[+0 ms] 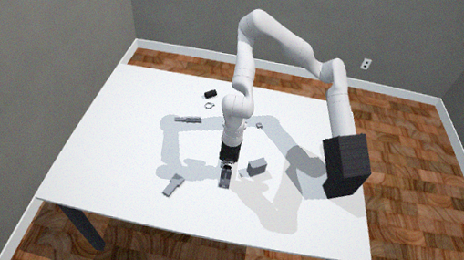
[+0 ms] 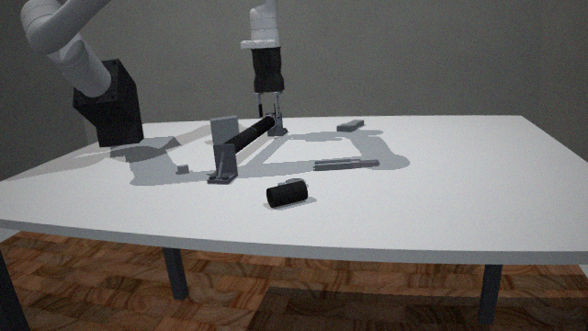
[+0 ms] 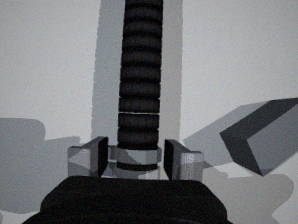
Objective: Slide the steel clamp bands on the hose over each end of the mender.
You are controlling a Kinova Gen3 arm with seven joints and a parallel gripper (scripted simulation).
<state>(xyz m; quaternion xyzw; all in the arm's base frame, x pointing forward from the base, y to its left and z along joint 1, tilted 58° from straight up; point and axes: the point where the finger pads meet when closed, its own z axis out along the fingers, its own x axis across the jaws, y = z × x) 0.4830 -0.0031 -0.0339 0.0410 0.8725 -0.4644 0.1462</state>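
The grey block lies 120 mm behind my hand, 10 mm to the left of it and 50 mm below it. Also, from my hand: short black hose piece 70 mm ahead, 450 mm to the right, 70 mm below; then flat grey piece 220 mm ahead, 80 mm to the left, 70 mm below; then small grey piece 170 mm behind, 250 mm to the right, 70 mm below.
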